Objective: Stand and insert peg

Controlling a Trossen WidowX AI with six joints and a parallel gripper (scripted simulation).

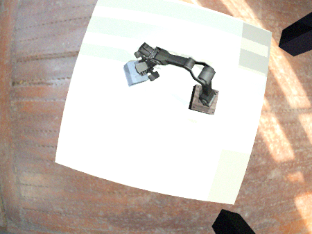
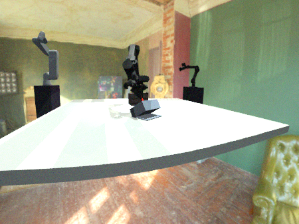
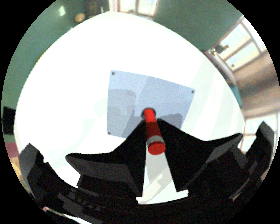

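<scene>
Right now the sloped panel is 50 mm below my gripper tip, 20 mm to the left of it and 20 mm ahead of it. From my gripper tip the other things lie so: red peg (10 mm to the right, 10 mm behind, 10 mm above).
</scene>
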